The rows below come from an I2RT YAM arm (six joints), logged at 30 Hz.
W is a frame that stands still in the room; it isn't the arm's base.
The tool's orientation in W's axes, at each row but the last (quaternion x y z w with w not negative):
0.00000, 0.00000, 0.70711, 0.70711
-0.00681, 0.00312, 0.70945, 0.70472
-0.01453, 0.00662, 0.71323, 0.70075
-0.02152, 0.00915, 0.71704, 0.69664
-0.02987, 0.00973, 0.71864, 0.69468
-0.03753, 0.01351, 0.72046, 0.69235
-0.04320, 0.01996, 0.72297, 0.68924
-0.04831, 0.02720, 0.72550, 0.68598
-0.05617, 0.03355, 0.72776, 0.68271
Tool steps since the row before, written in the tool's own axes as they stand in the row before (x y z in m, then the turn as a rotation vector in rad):
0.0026, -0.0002, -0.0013, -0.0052, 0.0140, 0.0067
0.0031, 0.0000, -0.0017, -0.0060, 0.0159, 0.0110
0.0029, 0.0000, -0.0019, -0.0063, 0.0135, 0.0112
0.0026, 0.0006, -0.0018, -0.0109, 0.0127, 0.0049
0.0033, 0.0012, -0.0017, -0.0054, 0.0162, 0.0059
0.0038, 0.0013, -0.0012, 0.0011, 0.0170, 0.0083
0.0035, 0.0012, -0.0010, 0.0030, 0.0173, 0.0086
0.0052, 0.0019, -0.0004, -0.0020, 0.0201, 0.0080
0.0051, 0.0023, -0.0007, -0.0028, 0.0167, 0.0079
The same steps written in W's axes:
0.0002, 0.0026, -0.0013, -0.0140, -0.0052, 0.0067
0.0000, 0.0031, -0.0017, -0.0159, -0.0060, 0.0110
0.0000, 0.0028, -0.0020, -0.0135, -0.0062, 0.0112
-0.0006, 0.0025, -0.0019, -0.0125, -0.0110, 0.0052
-0.0013, 0.0032, -0.0019, -0.0162, -0.0056, 0.0057
-0.0014, 0.0036, -0.0015, -0.0173, 0.0010, 0.0076
-0.0013, 0.0033, -0.0013, -0.0177, 0.0029, 0.0078
-0.0022, 0.0050, -0.0010, -0.0202, -0.0023, 0.0076
-0.0026, 0.0048, -0.0014, -0.0168, -0.0029, 0.0077

